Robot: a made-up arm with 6 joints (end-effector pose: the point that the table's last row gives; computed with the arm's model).
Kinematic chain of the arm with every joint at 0, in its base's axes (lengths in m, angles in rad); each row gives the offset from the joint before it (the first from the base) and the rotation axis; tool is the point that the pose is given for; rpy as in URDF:
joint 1: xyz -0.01 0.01 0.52 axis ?
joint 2: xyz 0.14 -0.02 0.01 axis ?
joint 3: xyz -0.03 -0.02 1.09 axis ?
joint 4: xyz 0 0.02 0.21 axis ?
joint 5: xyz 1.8 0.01 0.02 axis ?
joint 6: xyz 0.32 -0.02 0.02 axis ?
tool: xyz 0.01 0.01 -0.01 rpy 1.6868 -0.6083 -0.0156
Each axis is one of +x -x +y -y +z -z.
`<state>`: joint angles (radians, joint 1 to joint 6).
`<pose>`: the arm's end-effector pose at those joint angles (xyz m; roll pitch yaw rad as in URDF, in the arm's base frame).
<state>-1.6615 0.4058 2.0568 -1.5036 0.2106 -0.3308</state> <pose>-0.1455 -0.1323 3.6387 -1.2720 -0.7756 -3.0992</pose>
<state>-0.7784 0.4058 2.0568 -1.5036 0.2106 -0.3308</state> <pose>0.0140 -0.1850 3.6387 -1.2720 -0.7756 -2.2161</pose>
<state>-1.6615 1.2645 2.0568 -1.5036 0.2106 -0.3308</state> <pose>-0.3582 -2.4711 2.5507 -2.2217 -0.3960 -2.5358</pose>
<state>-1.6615 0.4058 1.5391 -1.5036 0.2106 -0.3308</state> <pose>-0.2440 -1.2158 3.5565 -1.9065 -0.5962 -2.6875</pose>
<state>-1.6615 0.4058 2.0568 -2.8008 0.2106 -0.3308</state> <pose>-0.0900 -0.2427 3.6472 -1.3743 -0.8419 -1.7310</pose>
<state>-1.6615 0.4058 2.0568 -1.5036 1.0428 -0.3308</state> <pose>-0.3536 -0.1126 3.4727 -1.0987 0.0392 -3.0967</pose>
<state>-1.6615 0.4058 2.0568 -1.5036 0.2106 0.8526</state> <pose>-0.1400 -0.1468 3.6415 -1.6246 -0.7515 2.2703</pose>
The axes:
joint 1: +z
joint 2: +y
joint 3: -y
joint 4: -x
joint 5: -y
joint 6: -x

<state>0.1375 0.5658 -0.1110 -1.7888 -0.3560 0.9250</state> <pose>2.4383 0.4193 0.3135 2.5657 0.2272 -0.0087</pose>
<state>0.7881 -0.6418 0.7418 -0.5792 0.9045 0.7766</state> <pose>-0.3020 -0.5433 3.4317 -2.0948 -0.3650 -2.1744</pose>
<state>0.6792 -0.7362 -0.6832 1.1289 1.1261 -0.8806</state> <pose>0.8175 1.0346 1.7651 0.8338 -0.9080 2.2636</pose>
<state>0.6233 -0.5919 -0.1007 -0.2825 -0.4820 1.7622</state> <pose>1.0626 0.7727 2.4837 0.1394 -0.0662 1.3607</pose>
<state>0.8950 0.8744 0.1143 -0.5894 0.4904 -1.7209</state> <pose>1.7975 2.0499 0.0955 -2.7277 0.6147 0.0050</pose>
